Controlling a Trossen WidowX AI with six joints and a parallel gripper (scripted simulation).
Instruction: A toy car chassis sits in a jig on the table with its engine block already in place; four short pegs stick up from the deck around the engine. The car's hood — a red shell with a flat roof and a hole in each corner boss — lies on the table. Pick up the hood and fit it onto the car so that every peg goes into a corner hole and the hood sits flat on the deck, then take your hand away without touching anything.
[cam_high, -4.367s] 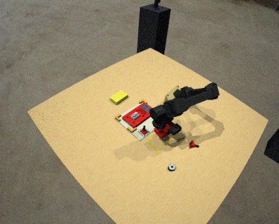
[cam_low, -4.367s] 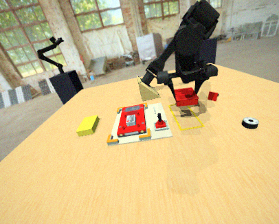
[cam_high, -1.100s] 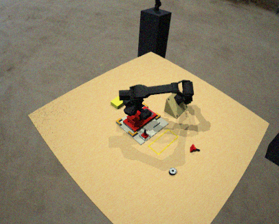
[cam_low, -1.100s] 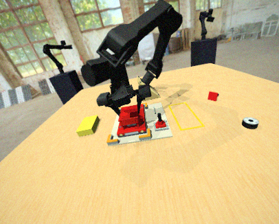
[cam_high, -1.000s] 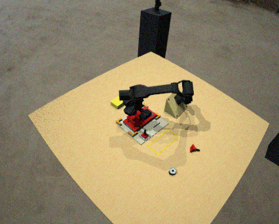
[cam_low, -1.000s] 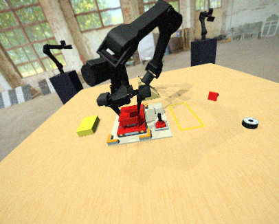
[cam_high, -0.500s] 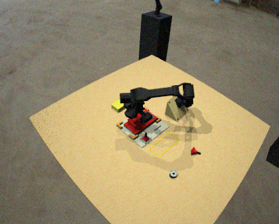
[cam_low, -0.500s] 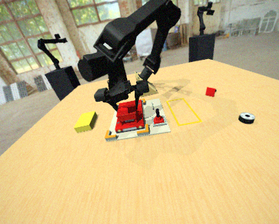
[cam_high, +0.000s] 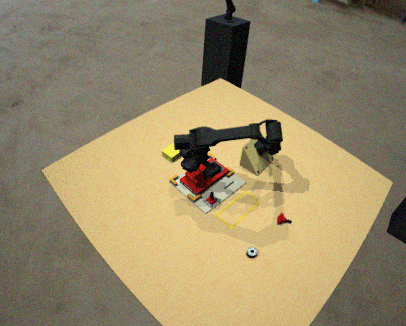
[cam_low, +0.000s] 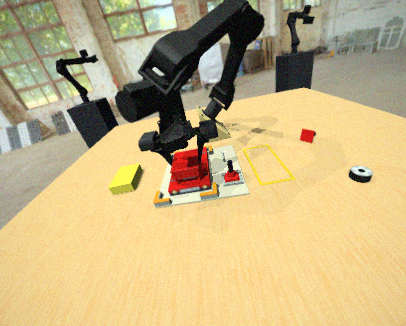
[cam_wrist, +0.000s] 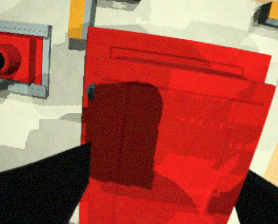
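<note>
The red hood is 1 cm above my gripper tip. Also, from my gripper tip: white ring 14 cm ahead, 38 cm to the left, 4 cm below; then grey engine block 1 cm to the left, 3 cm below; then yellow block 7 cm behind, 20 cm to the right, 4 cm below.
</note>
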